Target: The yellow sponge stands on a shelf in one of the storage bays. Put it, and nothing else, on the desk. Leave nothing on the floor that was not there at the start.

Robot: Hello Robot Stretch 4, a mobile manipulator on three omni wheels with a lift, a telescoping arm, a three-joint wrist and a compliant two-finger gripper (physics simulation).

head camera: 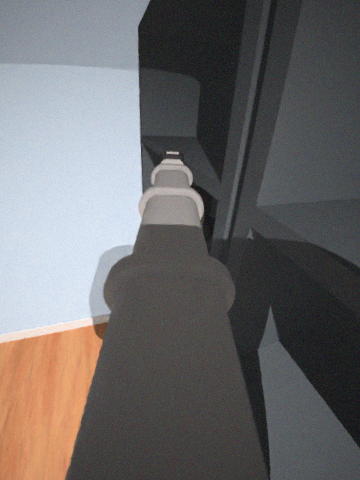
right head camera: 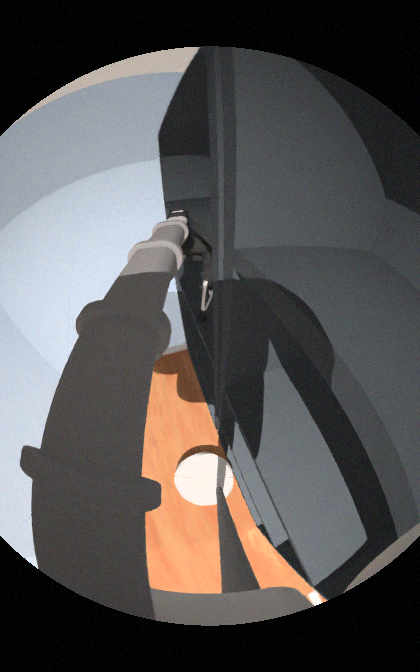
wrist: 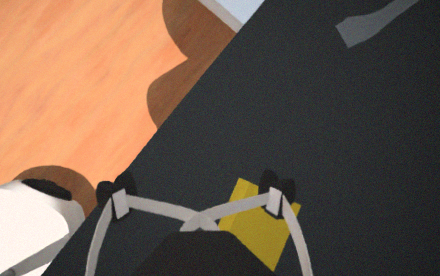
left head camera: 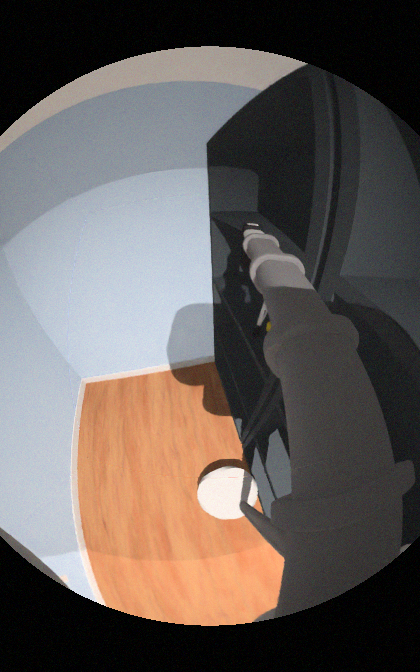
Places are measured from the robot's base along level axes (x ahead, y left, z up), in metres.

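Pixels of known places: gripper, fingertip midpoint: (wrist: 198, 186).
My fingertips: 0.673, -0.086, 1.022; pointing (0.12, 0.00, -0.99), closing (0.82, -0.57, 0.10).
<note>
Behind a point stands the place of what it marks, as x, y, z.
The yellow sponge (wrist: 257, 237) {0.692, -0.168, 1.008} (left head camera: 269, 326) lies on a dark shelf surface (wrist: 325, 125) {0.848, -0.130, 0.963}. In the wrist view it is at the lower middle, partly covered by the right finger and the gripper body. In the left head view a small yellow bit shows beside the arm. My gripper (wrist: 198, 186) {0.673, -0.086, 1.022} is open, with its fingertips wide apart and no thing between them. The right fingertip overlaps the sponge's upper part in the wrist view; the left fingertip is near the shelf's front edge. Whether the right finger touches the sponge I cannot tell. The desk does not show.
Dark upright panels of the storage unit (head camera: 245, 125) {0.415, -0.101, 1.517} (right head camera: 225, 150) stand right of my extended arm (head camera: 170, 350) {0.142, 0.000, 1.439}. A pale blue wall (head camera: 65, 200) {1.170, 0.593, 1.083} is on the left. A white round body (left head camera: 225, 495) (right head camera: 200, 480) (wrist: 30, 225) {0.084, 0.005, 0.187} is low down at the unit's foot, over the wooden floor (left head camera: 150, 450).
</note>
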